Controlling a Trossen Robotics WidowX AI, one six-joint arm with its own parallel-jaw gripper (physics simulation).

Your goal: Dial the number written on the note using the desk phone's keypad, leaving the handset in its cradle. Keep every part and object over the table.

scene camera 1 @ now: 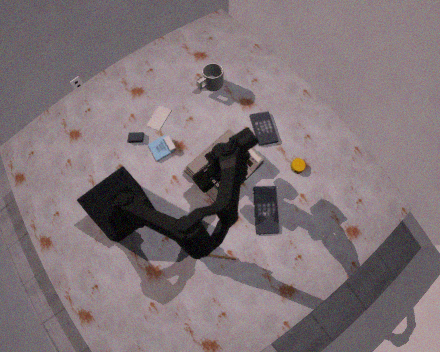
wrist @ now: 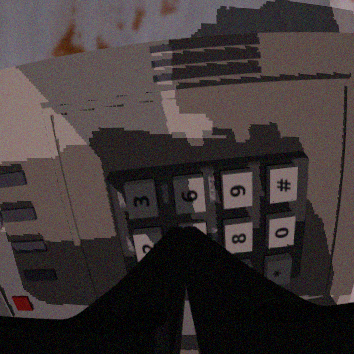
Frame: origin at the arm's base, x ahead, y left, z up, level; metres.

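Where they show: gripper, fingertip midpoint: [wrist: 182, 238]; arm's base, origin of the base link: [scene camera 1: 124, 199].
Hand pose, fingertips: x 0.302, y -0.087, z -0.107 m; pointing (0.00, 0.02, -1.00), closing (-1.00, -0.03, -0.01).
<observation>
Things, the pixels of their top centre, and the offset from my fingertips.
- 3 key, middle of its top: [wrist: 140, 201] 0.004 m up, 0.014 m ahead, 0.016 m right
- 6 key, middle of its top: [wrist: 189, 195] 0.004 m up, 0.002 m back, 0.018 m right
- 9 key, middle of its top: [wrist: 237, 190] 0.004 m up, 0.017 m back, 0.020 m right
- 8 key, middle of its top: [wrist: 238, 238] 0.004 m up, 0.019 m back, 0.002 m right
- 0 key, middle of its top: [wrist: 281, 232] 0.004 m up, 0.034 m back, 0.004 m right
- 2 key, middle of its top: [wrist: 148, 248] 0.004 m up, 0.012 m ahead, 0.001 m left
- blue note, middle of its top: [scene camera 1: 160, 147] 0.016 m down, 0.105 m back, 0.218 m left
- yellow disc, middle of its top: [scene camera 1: 298, 164] 0.007 m down, 0.242 m ahead, 0.135 m right
- grey mug, middle of its top: [scene camera 1: 209, 72] 0.060 m up, 0.201 m ahead, 0.334 m left
- cream paper, middle of its top: [scene camera 1: 158, 117] 0.025 m down, 0.044 m back, 0.334 m left
- small black box, middle of its top: [scene camera 1: 135, 136] 0.012 m down, 0.160 m back, 0.316 m left
- thin stick, middle of its top: [scene camera 1: 211, 255] 0.020 m down, 0.187 m back, 0.194 m right
The beige desk phone [scene camera 1: 200, 161] [wrist: 300, 110] lies under the arm. In the wrist view its keypad shows the 3 key [wrist: 141, 201], 6 key [wrist: 190, 196], 9 key [wrist: 237, 190], # key [wrist: 283, 185], 8 key [wrist: 239, 237], 0 key [wrist: 281, 232], * key [wrist: 278, 273] and part of the 2 key [wrist: 144, 245]. My gripper [wrist: 182, 238] is shut and empty, its tips over the 5 key, which is mostly hidden; contact cannot be told. The 1, 4 and 7 keys are largely hidden. A blue note [scene camera 1: 160, 149] bears marks too small to read. The handset is not clearly visible.
Two dark keypad devices [scene camera 1: 264, 128] [scene camera 1: 266, 210] lie right of the phone, with a yellow disc [scene camera 1: 298, 165] beyond. A grey mug [scene camera 1: 213, 77] stands at the back. A cream paper [scene camera 1: 159, 118] and a small black box [scene camera 1: 136, 137] lie near the note. A thin stick [scene camera 1: 222, 257] lies by the arm.
</observation>
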